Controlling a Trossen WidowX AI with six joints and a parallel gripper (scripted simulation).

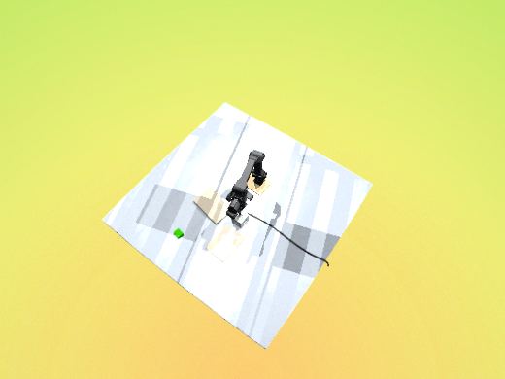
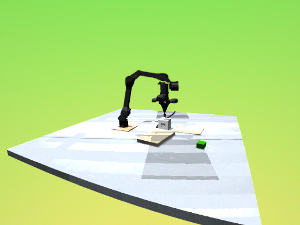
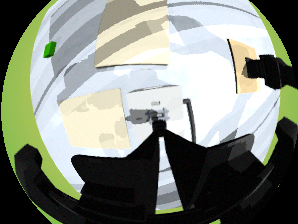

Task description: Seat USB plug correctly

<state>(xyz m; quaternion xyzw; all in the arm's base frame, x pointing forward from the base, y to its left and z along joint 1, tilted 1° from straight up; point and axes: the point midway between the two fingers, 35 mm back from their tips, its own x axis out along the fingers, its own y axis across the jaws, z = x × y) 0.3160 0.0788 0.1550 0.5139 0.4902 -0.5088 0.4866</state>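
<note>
Right now my gripper tip is 2 cm above the usb plug. Round my gripper tip: green block 30 cm ahead, 25 cm to the right, 11 cm below.
</note>
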